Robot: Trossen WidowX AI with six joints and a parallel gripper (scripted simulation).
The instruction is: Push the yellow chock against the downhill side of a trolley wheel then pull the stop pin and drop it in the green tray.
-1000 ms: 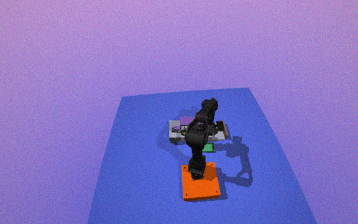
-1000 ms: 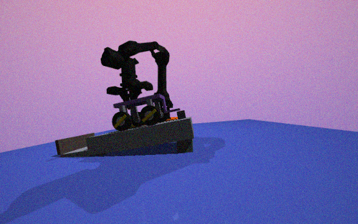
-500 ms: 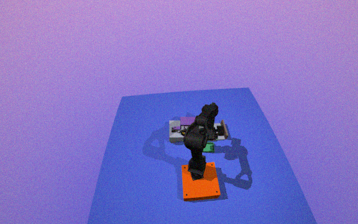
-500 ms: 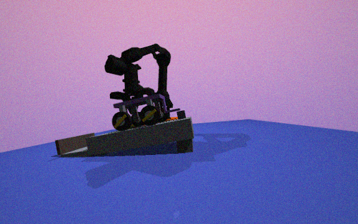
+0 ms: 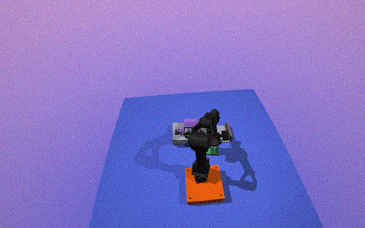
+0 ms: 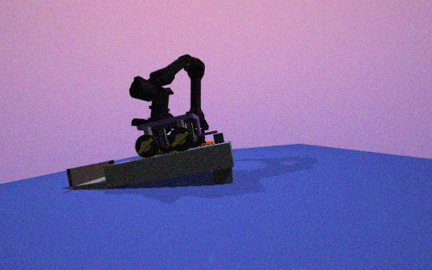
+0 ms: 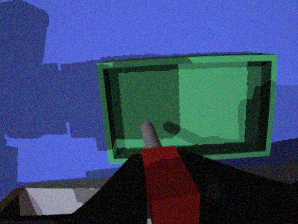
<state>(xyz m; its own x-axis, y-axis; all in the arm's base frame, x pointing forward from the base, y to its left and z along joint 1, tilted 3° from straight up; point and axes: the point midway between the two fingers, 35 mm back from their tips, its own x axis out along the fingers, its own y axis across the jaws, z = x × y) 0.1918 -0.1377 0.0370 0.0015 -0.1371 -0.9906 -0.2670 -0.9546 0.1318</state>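
My gripper tip is now 9 cm above the green tray and 2 cm to the right of it. From my gripper tip the other things lie so: trolley: 14 cm ahead, 9 cm to the left, 3 cm above; yellow chock: 8 cm ahead, 1 cm to the left; red-headed stop pin: right at my gripper tip.
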